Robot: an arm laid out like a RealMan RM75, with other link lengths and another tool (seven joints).
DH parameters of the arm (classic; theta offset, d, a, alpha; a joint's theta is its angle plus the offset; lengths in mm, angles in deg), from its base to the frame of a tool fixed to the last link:
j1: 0 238.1 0 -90
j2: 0 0 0 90
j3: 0 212.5 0 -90
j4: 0 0 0 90
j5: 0 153.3 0 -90
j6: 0 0 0 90
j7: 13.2 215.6 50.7 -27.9
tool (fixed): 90 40.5 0 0
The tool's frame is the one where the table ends.
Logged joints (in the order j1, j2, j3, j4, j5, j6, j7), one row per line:
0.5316, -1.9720, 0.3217, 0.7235, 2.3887, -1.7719, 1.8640
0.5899, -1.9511, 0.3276, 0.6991, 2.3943, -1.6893, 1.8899
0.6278, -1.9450, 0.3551, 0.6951, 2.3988, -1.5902, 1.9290
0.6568, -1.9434, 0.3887, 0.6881, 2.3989, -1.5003, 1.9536
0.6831, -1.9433, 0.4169, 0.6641, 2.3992, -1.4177, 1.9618
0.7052, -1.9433, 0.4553, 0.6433, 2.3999, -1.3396, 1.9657
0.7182, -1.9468, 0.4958, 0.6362, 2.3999, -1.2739, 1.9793
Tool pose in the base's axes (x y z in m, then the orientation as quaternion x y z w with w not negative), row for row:
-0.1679, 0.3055, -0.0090, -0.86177, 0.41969, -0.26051, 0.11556
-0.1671, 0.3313, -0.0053, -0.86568, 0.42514, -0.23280, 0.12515
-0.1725, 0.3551, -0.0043, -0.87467, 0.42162, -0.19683, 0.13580
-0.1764, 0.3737, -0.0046, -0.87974, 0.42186, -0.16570, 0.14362
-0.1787, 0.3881, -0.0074, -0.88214, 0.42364, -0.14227, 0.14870
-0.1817, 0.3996, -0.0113, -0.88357, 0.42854, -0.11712, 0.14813
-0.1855, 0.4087, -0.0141, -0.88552, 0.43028, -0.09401, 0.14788
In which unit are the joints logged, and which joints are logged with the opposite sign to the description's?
The joints are logged in radians. Opposite sign: j1, j6, j7.
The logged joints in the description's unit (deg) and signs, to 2 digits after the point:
-30.46, -112.99, 18.43, 41.45, 136.86, 101.52, -106.80
-33.80, -111.79, 18.77, 40.06, 137.18, 96.79, -108.28
-35.97, -111.44, 20.35, 39.83, 137.44, 91.11, -110.52
-37.63, -111.35, 22.27, 39.43, 137.45, 85.96, -111.93
-39.14, -111.34, 23.89, 38.05, 137.46, 81.23, -112.40
-40.40, -111.34, 26.09, 36.86, 137.50, 76.75, -112.63
-41.15, -111.54, 28.41, 36.45, 137.50, 72.99, -113.41

